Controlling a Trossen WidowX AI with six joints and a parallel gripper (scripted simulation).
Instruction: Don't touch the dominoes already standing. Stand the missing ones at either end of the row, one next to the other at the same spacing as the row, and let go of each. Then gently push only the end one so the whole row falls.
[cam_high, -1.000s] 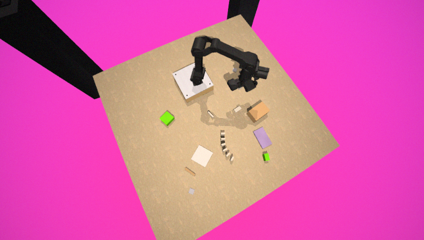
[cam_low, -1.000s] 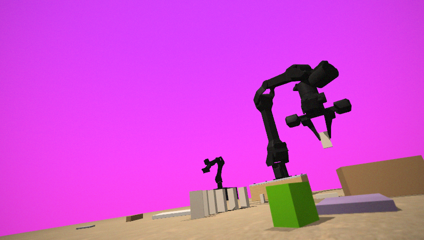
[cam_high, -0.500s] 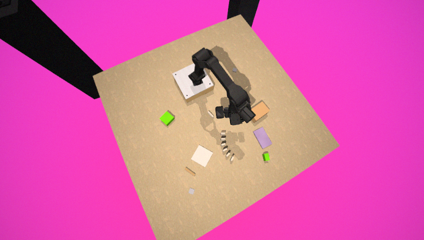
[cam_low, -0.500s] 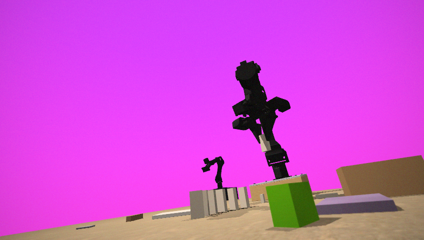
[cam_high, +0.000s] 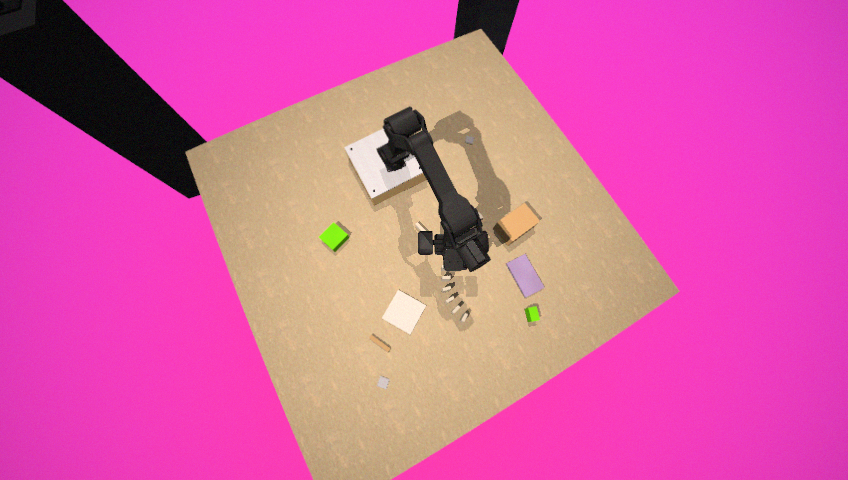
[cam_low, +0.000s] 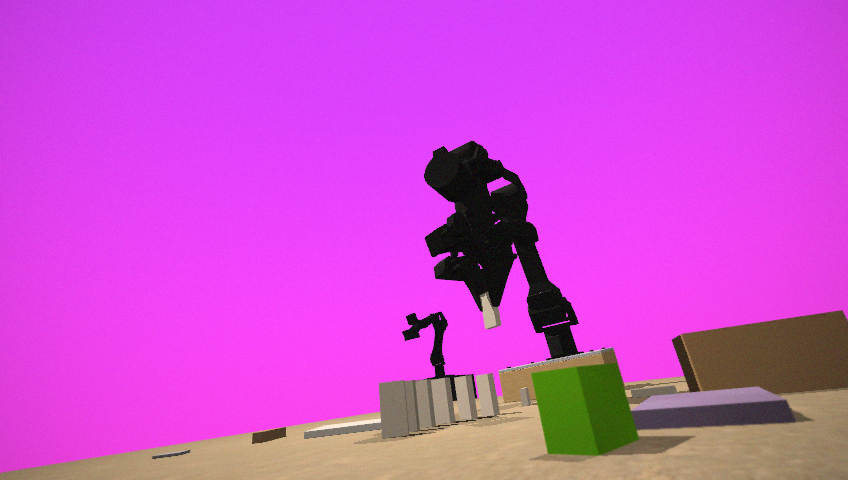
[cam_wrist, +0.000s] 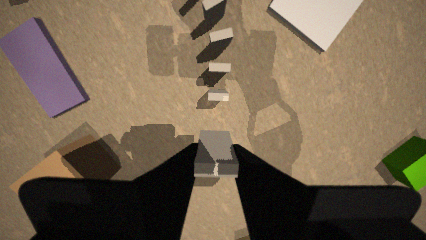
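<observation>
My gripper tip is now 27 cm to the right of the orange box, 11 cm above it and 3 cm past it. Also, from my gripper tip: white tile 18 cm to the right, 13 cm below, 10 cm ahead; then purple slab 23 cm to the left, 14 cm ahead, 13 cm below; then small green cube 26 cm ahead, 19 cm to the left, 12 cm below.
</observation>
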